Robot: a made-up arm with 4 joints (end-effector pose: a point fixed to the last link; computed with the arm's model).
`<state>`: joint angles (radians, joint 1 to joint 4).
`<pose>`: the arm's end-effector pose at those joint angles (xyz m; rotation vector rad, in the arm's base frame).
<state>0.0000 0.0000 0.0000 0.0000</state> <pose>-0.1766 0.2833 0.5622 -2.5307 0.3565 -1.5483</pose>
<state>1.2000 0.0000 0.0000 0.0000</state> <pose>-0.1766 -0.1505 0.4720 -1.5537 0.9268 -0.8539</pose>
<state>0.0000 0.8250 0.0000 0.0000</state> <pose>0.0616 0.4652 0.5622 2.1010 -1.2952 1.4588</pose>
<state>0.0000 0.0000 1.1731 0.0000</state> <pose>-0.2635 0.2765 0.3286 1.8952 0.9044 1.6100</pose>
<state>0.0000 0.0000 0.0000 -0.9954</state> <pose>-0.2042 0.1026 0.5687 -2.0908 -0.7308 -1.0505</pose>
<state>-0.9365 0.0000 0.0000 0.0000</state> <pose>-0.1766 0.5135 0.2930 2.0790 0.3351 1.3577</pose>
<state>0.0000 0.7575 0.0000 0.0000</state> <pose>0.0373 0.4583 0.5622 2.1644 -1.2355 1.4857</pose>
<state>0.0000 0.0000 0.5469 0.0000</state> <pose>-0.2259 0.3165 0.4560 2.4232 0.2861 1.7238</pose>
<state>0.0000 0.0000 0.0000 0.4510</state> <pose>-0.1111 0.3381 0.5564 2.4168 -0.9011 1.6037</pose>
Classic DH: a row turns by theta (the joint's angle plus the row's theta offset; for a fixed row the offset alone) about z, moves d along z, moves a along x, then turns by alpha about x. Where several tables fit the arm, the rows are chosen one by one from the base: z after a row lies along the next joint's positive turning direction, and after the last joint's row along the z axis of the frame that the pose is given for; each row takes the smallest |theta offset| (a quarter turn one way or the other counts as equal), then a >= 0, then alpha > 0; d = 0 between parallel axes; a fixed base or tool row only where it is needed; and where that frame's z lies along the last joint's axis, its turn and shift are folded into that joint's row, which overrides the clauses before.
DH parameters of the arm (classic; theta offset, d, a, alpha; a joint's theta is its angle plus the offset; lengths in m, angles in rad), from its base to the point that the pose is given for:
base (fixed): 1.5708 0.2 0.1323 1.5708
joint 1: 0 0.1503 -0.0303 1.5708
joint 2: -0.264 -0.1184 0.0812 1.9221
joint 3: 0.0083 0.1746 0.026 -1.8521
joint 4: 0.2474 -0.1128 0.1188 -1.1649
tool (fixed): 1.8858 -0.1635 0 0

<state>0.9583 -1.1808 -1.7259 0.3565</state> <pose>0.2272 -0.3218 0.2268 -1.4635 0.3898 0.6886</pose>
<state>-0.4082 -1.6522 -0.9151 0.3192</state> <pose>0.1277 0.1046 0.7106 -2.7801 -0.5296 -0.0105</pose>
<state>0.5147 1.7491 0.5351 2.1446</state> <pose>0.3833 -0.0381 0.4388 -0.3689 -1.2498 -0.2543</pose>
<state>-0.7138 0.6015 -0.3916 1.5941</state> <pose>0.2079 0.4466 0.4290 0.3292 -1.8588 1.1103</pose>
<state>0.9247 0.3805 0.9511 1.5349</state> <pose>0.1134 0.2051 0.5403 1.3070 -1.7682 1.1418</pose>
